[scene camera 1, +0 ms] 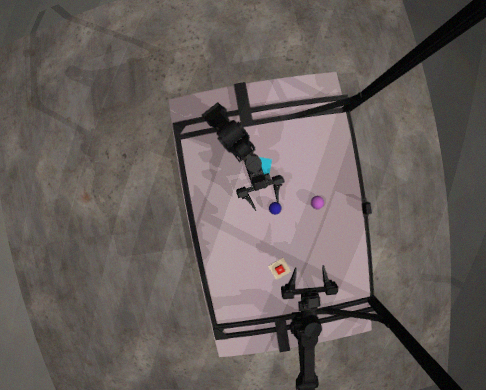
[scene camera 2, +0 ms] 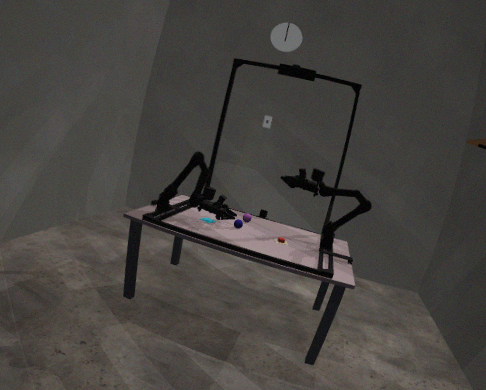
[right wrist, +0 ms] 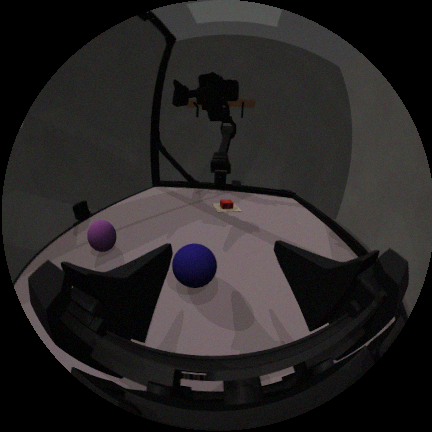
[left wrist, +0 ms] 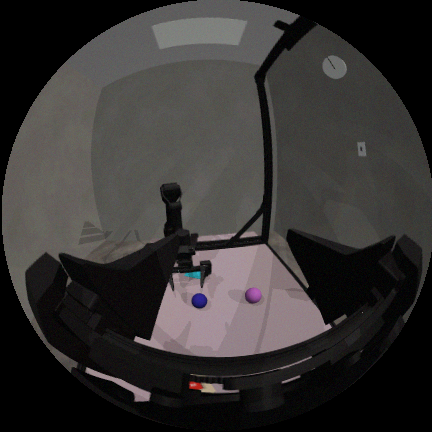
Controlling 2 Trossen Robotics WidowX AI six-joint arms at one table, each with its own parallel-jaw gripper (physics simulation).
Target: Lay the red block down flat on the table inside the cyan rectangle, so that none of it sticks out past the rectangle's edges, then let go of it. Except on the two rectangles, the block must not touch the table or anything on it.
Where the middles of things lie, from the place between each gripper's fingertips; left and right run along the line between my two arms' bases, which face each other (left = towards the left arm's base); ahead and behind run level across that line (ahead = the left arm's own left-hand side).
Scene:
Right now the dark blue ball (right wrist: 194, 265) is 40 mm below my right hand, 30 mm behind it and 20 mm to the left of it. From my right hand the other things lie so: purple ball (right wrist: 101, 235) 200 mm behind, 70 mm to the left, 40 mm below.
Right now the dark blue ball is 30 mm ahead of my left hand, 180 mm to the right of it and 320 mm below it. The rest, counted from my left hand: purple ball: 140 mm behind, 140 mm to the right, 320 mm below.

